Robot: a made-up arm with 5 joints. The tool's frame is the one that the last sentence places.
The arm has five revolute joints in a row. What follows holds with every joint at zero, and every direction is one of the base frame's.
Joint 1 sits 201.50 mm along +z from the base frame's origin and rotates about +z.
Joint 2 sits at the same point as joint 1 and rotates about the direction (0, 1, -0.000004).
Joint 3 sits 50.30 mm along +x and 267.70 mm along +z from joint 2 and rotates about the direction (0, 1, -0.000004).
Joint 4 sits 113.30 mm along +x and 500.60 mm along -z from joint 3 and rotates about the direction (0, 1, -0.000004).
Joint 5 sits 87.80 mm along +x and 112.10 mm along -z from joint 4 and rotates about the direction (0, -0.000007, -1).
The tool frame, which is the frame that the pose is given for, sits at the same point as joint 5; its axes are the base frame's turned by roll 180.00, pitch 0.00 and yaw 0.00 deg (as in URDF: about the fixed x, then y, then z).
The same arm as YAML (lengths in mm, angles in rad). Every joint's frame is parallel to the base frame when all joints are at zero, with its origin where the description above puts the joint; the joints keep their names.
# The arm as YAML. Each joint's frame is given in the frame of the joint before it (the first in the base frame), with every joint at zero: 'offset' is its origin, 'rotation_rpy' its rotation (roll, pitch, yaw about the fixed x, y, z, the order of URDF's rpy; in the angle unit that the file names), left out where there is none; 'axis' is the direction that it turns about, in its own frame. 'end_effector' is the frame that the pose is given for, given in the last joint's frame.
length_unit: mm
angle_unit: rad
chain:
  - id: joint 1
    offset: [0.0, 0.0, 201.5]
    axis: [0.0, 0.0, 1.0]
  - id: joint 2
    offset: [0.0, 0.0, 0.0]
    axis: [0.0, 1.0, 0.0]
  - id: joint 3
    offset: [50.3, 0.0, 267.7]
    axis: [0.0, 1.0, 0.0]
  - id: joint 4
    offset: [113.3, 0.0, -500.6]
    axis: [0.0, 1.0, 0.0]
  - id: joint 5
    offset: [87.8, 0.0, -112.1]
    axis: [0.0, 0.0, -1.0]
end_effector:
  offset: [0.0, 0.0, 0.0]
  rotation_rpy: [3.1416, 0.0, 0.0]

